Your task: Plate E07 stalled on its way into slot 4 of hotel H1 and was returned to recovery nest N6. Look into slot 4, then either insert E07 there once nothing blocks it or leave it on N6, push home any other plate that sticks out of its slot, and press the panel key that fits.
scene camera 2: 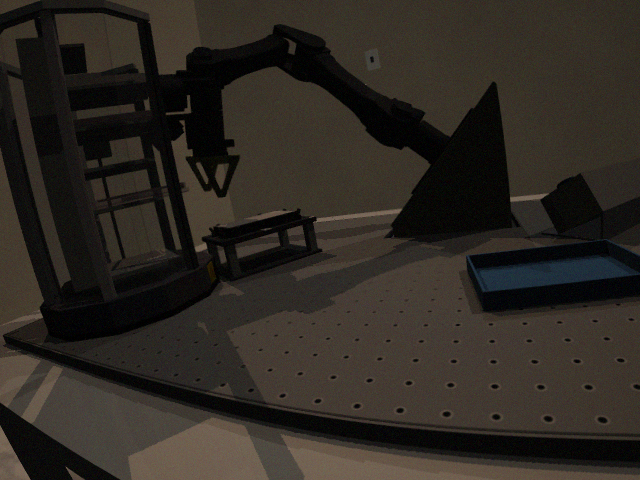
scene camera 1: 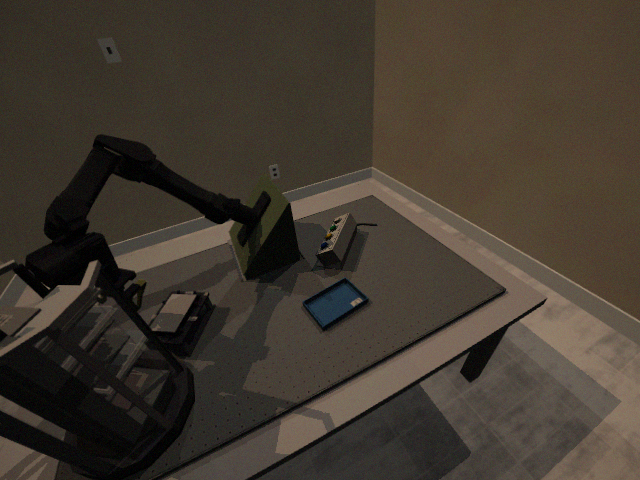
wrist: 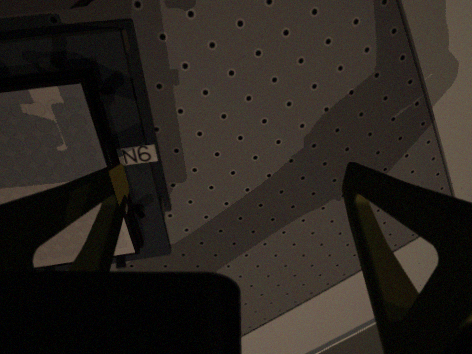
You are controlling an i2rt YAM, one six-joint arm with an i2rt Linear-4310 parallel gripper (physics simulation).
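Where they show: gripper, between the fingertips: (scene camera 2: 214,194) (wrist: 235,175); arm's base, origin of its link: (scene camera 2: 445,154) (scene camera 1: 254,219).
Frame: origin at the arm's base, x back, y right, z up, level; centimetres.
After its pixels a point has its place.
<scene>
Plate E07 (scene camera 1: 175,310) @(x -24.2, y 29.3, z -5.0 cm) (scene camera 2: 258,219) @(x -25.9, y 28.0, z -5.0 cm) (wrist: 45,140) @(x -26.4, y 32.5, z -5.0 cm) lies flat on recovery nest N6 (scene camera 1: 205,310) @(x -21.3, y 23.5, z -11.9 cm) (scene camera 2: 234,263) @(x -33.2, y 28.8, z -10.0 cm) (wrist: 150,235) @(x -16.7, y 31.0, z -6.4 cm), a dark raised frame. My gripper (scene camera 2: 214,192) @(x -21.1, y 40.4, z 0.3 cm) (wrist: 235,175) @(x -21.1, y 40.4, z 0.3 cm) is open and empty, pointing down above the nest's hotel-side end; in the wrist view one finger overlaps the plate's edge, the other is over the pegboard. Hotel H1 (scene camera 1: 180,392) @(x -46.2, y 29.9, z -7.1 cm) (scene camera 2: 129,315) @(x -50.3, y 31.4, z -10.6 cm) stands close beside it. A clear plate (scene camera 2: 178,188) @(x -39.8, y 29.6, z 2.1 cm) sticks out past a hotel post; its slot number is unreadable. Slot 4's inside is too dark to judge. The key panel (scene camera 1: 347,242) @(x -20.0, y -25.7, z -8.0 cm) (scene camera 2: 573,206) @(x -24.1, y -16.7, z -8.2 cm) has coloured keys.
A green wedge (scene camera 1: 289,242) @(x -14.2, y -7.3, z -4.0 cm) (scene camera 2: 465,191) @(x -14.2, y -3.1, z -6.1 cm) carries the arm's base between nest and panel. A blue tray (scene camera 1: 330,304) @(x -37.4, y -9.8, z -12.2 cm) (scene camera 2: 558,296) @(x -43.1, y -10.3, z -11.7 cm) lies on the pegboard (scene camera 1: 413,289) @(x -44.6, y -33.5, z -12.4 cm) (scene camera 2: 361,372) @(x -52.9, y 3.6, z -12.4 cm) (wrist: 280,85) @(x -17.8, y 45.3, z -12.4 cm). The panel's cable (scene camera 1: 367,224) @(x -9.9, y -40.6, z -12.0 cm) runs behind it. The hotel's posts stand close to the arm's wrist.
</scene>
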